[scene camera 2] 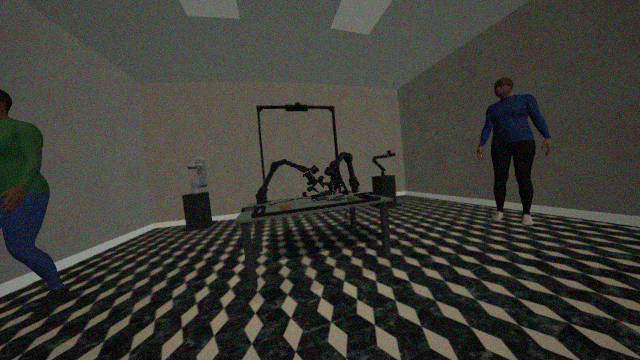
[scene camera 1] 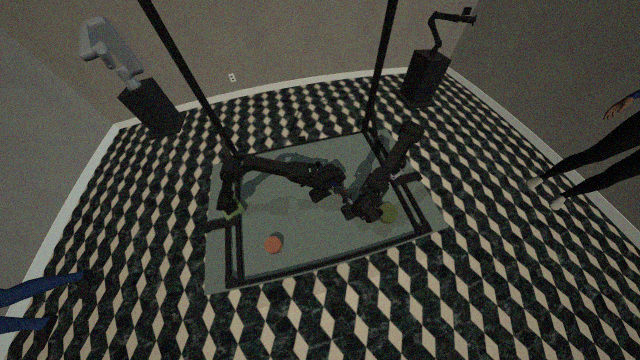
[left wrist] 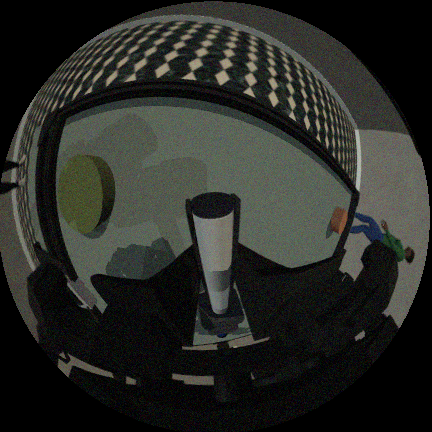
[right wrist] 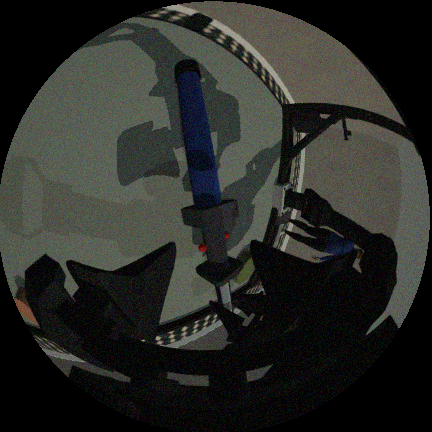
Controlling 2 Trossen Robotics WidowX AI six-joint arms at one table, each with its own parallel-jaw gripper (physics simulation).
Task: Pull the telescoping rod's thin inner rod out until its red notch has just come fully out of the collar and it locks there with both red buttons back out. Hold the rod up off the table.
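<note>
The telescoping rod (scene camera 1: 342,193) hangs between my two grippers above the table (scene camera 1: 311,228). In the right wrist view its blue outer tube (right wrist: 197,137) runs away from me to a grey collar (right wrist: 209,215) with two red buttons (right wrist: 203,248) showing. A short piece of the thin inner rod (right wrist: 225,297) shows below the collar. My right gripper (right wrist: 212,246) (scene camera 1: 333,187) is open, with its fingers on either side of the collar and clear of it. My left gripper (left wrist: 213,244) (scene camera 1: 351,206) is shut on the pale inner rod (left wrist: 213,235), which ends in a black cap.
An olive-green disc (scene camera 1: 388,213) (left wrist: 82,193) lies on the table beside my left gripper. An orange disc (scene camera 1: 273,245) (left wrist: 339,220) lies near the front left. A black frame (scene camera 1: 233,250) edges the table, with tall posts at the back.
</note>
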